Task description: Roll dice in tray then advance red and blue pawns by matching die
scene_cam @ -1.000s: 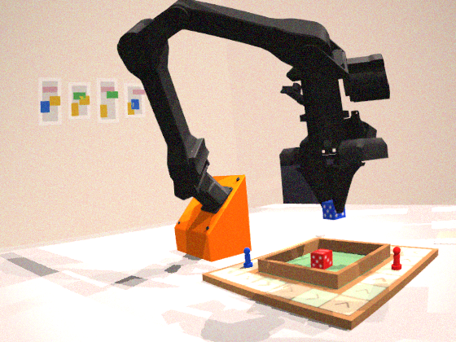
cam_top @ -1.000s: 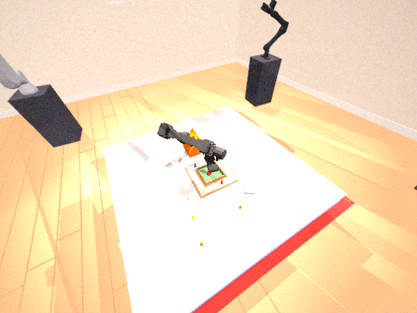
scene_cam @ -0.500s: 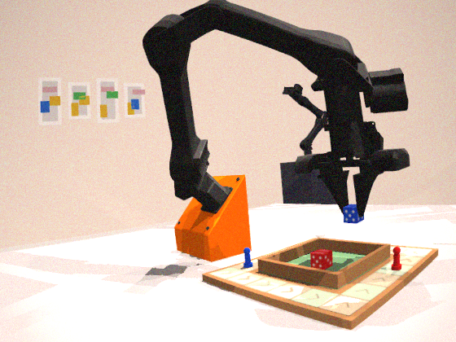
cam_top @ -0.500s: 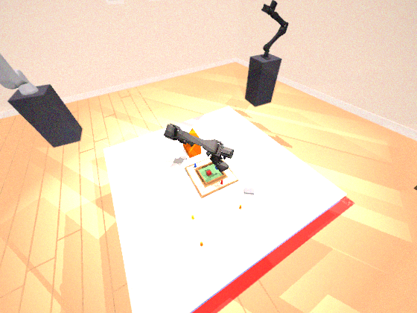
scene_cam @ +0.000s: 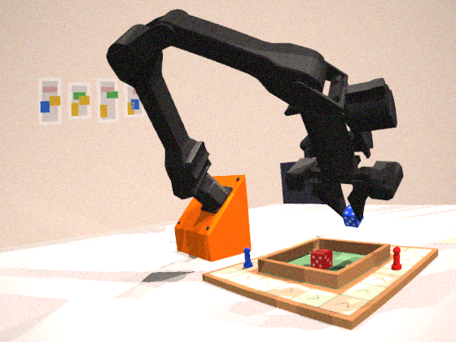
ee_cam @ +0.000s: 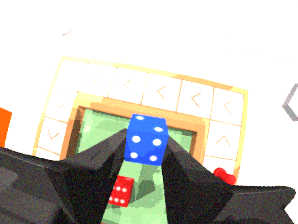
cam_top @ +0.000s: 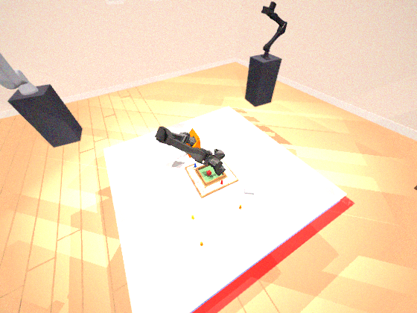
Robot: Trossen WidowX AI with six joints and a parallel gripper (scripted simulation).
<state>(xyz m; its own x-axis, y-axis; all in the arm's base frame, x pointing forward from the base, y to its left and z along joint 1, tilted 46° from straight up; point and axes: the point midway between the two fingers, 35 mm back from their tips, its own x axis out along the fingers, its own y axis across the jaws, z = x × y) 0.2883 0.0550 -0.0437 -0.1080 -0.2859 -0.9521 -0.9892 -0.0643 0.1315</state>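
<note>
My gripper tip is 10 cm short of the red pawn, 2 cm to the left of it and 5 cm above it. Round my gripper tip: grey block (22 cm ahead, 12 cm to the left, 7 cm below); blue pawn (12 cm behind, 13 cm to the right, 5 cm below).
</note>
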